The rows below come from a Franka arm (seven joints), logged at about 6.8 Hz.
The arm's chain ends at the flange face. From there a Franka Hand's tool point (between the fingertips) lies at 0.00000 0.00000 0.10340 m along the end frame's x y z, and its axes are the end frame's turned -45 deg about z.
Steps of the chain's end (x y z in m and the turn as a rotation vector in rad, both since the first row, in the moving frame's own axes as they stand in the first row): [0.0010, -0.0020, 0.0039, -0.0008, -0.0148, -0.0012]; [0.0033, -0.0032, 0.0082, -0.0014, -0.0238, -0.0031]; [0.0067, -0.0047, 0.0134, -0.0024, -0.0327, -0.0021]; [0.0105, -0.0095, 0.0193, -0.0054, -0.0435, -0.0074]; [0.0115, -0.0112, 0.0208, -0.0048, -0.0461, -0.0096]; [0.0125, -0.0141, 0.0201, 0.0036, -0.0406, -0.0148]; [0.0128, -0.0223, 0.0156, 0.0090, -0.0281, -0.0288]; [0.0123, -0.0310, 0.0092, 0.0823, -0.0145, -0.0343]
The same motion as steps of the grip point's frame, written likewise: [0.0010, -0.0017, 0.0039, 0.0099, -0.0110, -0.0012]; [0.0028, -0.0016, 0.0082, 0.0158, -0.0178, -0.0031]; [0.0055, -0.0008, 0.0133, 0.0214, -0.0248, -0.0021]; [0.0106, -0.0021, 0.0192, 0.0269, -0.0346, -0.0074]; [0.0123, -0.0028, 0.0207, 0.0292, -0.0360, -0.0096]; [0.0161, -0.0043, 0.0200, 0.0313, -0.0262, -0.0148]; [0.0234, -0.0094, 0.0156, 0.0262, -0.0135, -0.0288]; [0.0354, -0.0204, 0.0088, 0.0684, 0.0479, -0.0343]
